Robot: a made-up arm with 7 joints. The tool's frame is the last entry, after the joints. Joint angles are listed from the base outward. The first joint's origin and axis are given. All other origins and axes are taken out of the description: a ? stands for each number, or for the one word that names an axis. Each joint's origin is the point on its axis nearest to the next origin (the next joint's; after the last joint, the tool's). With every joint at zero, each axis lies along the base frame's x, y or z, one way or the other. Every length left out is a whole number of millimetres.
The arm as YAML. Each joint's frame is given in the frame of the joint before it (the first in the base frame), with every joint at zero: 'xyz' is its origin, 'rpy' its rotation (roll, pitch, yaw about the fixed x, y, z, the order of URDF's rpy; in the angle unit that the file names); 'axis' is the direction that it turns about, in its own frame. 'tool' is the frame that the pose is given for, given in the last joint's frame.
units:
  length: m
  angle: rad
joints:
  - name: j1
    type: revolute
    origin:
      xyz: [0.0, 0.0, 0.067]
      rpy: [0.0, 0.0, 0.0]
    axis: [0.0, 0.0, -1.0]
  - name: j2
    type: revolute
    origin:
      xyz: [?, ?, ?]
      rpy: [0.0, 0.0, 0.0]
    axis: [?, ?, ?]
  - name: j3
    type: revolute
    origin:
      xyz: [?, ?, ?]
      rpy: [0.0, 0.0, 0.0]
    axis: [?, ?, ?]
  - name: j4
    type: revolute
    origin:
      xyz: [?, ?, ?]
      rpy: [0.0, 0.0, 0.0]
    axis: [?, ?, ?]
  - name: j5
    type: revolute
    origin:
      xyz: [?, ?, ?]
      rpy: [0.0, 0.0, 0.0]
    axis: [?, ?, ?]
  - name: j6
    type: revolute
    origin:
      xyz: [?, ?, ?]
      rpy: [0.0, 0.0, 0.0]
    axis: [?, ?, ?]
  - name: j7
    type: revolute
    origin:
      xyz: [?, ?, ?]
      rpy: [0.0, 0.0, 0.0]
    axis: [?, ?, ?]
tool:
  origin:
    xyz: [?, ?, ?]
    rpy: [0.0, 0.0, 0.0]
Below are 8 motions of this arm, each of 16 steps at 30 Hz.
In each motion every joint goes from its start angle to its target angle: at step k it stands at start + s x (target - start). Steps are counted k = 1, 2, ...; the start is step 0. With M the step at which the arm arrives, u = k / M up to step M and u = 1 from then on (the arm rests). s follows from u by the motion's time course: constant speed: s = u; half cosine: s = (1 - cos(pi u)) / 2; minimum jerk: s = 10 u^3 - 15 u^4 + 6 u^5.
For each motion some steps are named. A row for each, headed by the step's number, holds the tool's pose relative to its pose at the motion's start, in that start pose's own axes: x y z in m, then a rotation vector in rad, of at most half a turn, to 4 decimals.
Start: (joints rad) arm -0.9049 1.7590 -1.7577 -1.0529 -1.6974 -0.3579 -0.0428
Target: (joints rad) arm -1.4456 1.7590 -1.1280 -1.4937 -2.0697 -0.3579 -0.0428
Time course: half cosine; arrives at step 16
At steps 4, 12, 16:
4: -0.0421 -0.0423 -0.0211 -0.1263 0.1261 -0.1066
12: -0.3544 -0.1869 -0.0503 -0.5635 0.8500 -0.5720
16: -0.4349 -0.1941 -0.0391 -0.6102 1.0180 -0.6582

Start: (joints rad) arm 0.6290 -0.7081 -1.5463 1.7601 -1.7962 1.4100 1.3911
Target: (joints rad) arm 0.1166 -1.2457 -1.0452 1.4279 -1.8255 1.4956 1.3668
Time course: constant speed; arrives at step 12
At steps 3, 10, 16:
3: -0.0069 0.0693 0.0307 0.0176 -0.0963 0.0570
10: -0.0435 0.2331 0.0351 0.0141 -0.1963 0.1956
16: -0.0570 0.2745 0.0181 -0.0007 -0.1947 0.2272

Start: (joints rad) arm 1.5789 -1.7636 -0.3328 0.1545 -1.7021 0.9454 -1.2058
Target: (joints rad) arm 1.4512 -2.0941 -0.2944 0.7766 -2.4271 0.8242 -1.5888
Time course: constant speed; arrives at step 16
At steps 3, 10, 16:
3: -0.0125 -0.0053 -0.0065 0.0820 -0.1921 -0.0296
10: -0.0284 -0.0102 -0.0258 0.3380 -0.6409 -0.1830
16: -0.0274 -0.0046 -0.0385 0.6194 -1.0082 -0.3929

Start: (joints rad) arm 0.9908 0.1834 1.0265 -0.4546 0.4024 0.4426 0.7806
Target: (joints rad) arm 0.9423 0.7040 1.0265 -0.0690 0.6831 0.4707 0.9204
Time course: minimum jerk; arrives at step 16
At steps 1, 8, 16:
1: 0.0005 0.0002 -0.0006 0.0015 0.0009 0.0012
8: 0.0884 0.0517 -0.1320 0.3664 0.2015 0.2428
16: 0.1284 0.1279 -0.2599 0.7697 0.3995 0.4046

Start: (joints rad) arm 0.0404 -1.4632 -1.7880 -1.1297 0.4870 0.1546 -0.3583
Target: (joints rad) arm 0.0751 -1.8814 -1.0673 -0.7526 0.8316 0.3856 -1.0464
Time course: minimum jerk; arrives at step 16
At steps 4, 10, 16:
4: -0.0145 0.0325 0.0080 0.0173 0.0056 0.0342
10: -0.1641 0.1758 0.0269 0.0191 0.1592 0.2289
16: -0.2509 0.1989 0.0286 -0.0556 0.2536 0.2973

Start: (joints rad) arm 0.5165 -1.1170 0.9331 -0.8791 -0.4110 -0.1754 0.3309
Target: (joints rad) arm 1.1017 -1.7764 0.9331 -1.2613 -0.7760 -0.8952 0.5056
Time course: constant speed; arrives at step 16
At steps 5, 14, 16:
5: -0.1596 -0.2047 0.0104 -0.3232 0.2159 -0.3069
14: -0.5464 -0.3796 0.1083 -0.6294 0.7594 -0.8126
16: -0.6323 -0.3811 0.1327 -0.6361 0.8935 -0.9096

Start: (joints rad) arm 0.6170 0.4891 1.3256 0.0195 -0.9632 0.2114 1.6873
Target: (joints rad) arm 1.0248 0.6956 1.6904 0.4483 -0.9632 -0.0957 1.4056
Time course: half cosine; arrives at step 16
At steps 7, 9, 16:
7: 0.0749 0.0777 -0.0064 -0.0468 0.1725 0.1611
9: 0.1078 0.1159 -0.0007 -0.0966 0.2389 0.2401
16: 0.1704 0.1945 0.0300 -0.2498 0.3314 0.3960

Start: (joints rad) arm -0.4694 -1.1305 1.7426 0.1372 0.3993 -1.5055 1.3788
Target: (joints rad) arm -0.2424 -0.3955 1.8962 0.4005 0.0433 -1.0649 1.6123
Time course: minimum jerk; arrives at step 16
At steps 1, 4, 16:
1: 0.0002 -0.0007 0.0007 -0.0021 0.0002 0.0016
4: 0.0099 -0.0296 0.0356 -0.0952 0.0112 0.0735
16: 0.1639 -0.0138 0.3345 -0.8791 0.1665 0.7667

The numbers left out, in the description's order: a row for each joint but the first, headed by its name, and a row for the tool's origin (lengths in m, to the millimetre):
j2: xyz 0.02 -0.383 0.0, axis 0.0 1.0 0.0
j3: xyz -0.051 0.0 0.088, axis -1.0 0.0 0.0
j4: xyz 0.0 -0.075 -0.01, axis 0.0 0.0 1.0
j5: xyz 0.228 -0.074 0.0, axis 1.0 0.0 0.0
j6: xyz 0.0 -0.034 0.24, axis 1.0 0.0 0.0
j7: xyz 0.0 0.108 -0.194, axis 0.0 0.0 1.0
tool: xyz 0.115 -0.1 0.0

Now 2 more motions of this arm.
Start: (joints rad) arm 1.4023 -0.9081 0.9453 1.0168 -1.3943 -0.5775 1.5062
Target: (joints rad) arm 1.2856 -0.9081 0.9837 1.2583 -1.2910 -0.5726 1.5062
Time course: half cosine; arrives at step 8
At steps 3, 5, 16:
3: -0.0068 -0.0209 0.0257 -0.0705 -0.0305 -0.0544
5: -0.0162 -0.0430 0.0583 -0.1605 -0.0656 -0.1177
16: -0.0243 -0.0579 0.0849 -0.2350 -0.0917 -0.1653

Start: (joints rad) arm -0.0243 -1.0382 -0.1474 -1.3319 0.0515 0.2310 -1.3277
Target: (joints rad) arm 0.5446 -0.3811 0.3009 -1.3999 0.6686 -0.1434 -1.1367
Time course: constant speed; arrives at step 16
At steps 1, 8, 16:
1: 0.0022 -0.0102 0.0309 0.0433 -0.0478 -0.0015
8: -0.0192 -0.1108 0.2322 0.3128 -0.3978 -0.0011
16: -0.1114 -0.2593 0.4042 0.5187 -0.8255 0.0102

